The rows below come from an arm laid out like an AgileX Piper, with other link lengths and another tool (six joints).
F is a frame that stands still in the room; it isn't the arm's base.
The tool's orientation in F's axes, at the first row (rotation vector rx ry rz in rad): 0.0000, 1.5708, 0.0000
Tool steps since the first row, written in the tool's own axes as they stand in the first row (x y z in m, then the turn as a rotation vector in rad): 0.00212, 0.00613, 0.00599, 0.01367, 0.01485, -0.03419; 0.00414, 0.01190, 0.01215, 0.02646, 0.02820, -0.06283; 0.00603, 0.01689, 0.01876, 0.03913, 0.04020, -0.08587; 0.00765, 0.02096, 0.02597, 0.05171, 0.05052, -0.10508; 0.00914, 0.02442, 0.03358, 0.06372, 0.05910, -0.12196
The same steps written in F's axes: 0.00599, 0.00613, -0.00212, -0.03419, 0.01485, -0.01367; 0.01215, 0.01190, -0.00414, -0.06283, 0.02820, -0.02646; 0.01876, 0.01689, -0.00603, -0.08587, 0.04020, -0.03913; 0.02597, 0.02096, -0.00765, -0.10508, 0.05052, -0.05171; 0.03358, 0.02442, -0.00914, -0.12196, 0.05910, -0.06372
